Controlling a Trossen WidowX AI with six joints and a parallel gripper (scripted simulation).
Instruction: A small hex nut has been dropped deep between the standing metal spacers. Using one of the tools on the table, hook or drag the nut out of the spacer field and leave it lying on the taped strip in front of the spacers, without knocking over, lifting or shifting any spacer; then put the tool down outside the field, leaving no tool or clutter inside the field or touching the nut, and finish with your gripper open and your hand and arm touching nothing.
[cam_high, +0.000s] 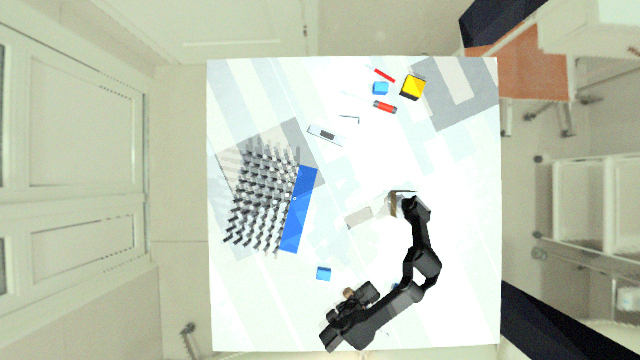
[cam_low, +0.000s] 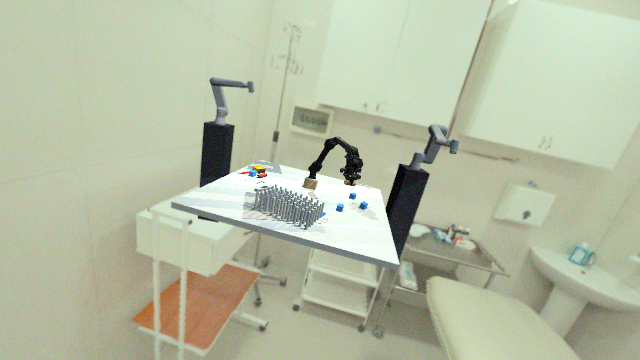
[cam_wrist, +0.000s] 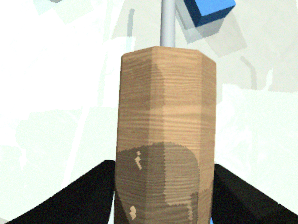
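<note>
The hook tool is 50 mm behind my gripper tip, 90 mm to the left of it and 10 mm below it. Also, from my gripper tip: blue taped strip 160 mm ahead, 330 mm to the right, 180 mm below; then yellow block 410 mm behind, 760 mm to the right, 160 mm below; then grey flat tool 10 mm behind, 620 mm to the right, 170 mm below.
</note>
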